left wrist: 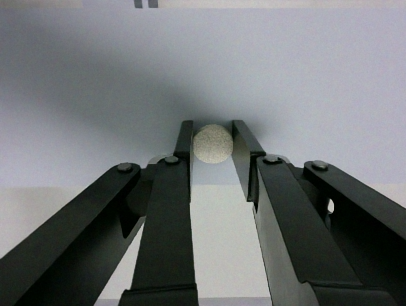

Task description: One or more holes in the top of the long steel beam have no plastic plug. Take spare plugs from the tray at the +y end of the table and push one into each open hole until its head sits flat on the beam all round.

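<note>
The long steel beam [320, 85] runs across the left wrist view as a wide, pale grey-blue band. My left gripper [212, 137] is shut on a plug [213, 149], whose round, speckled, light beige head faces the camera between the fingertips. The fingertips and the plug are over the beam, close to its top, with a dark shadow beside them. The plug's shank and the spot under its head are hidden, so I cannot tell whether it is in a hole. No open hole shows on the visible part of the beam. The tray and my right gripper do not show in this view.
Two small dark grey marks [138, 3] [153, 3] show at the top edge, beyond the beam's far edge. An off-white surface [225, 240] lies along the beam's near side, below it in the view. A thin pale lavender strip shows at the bottom edge.
</note>
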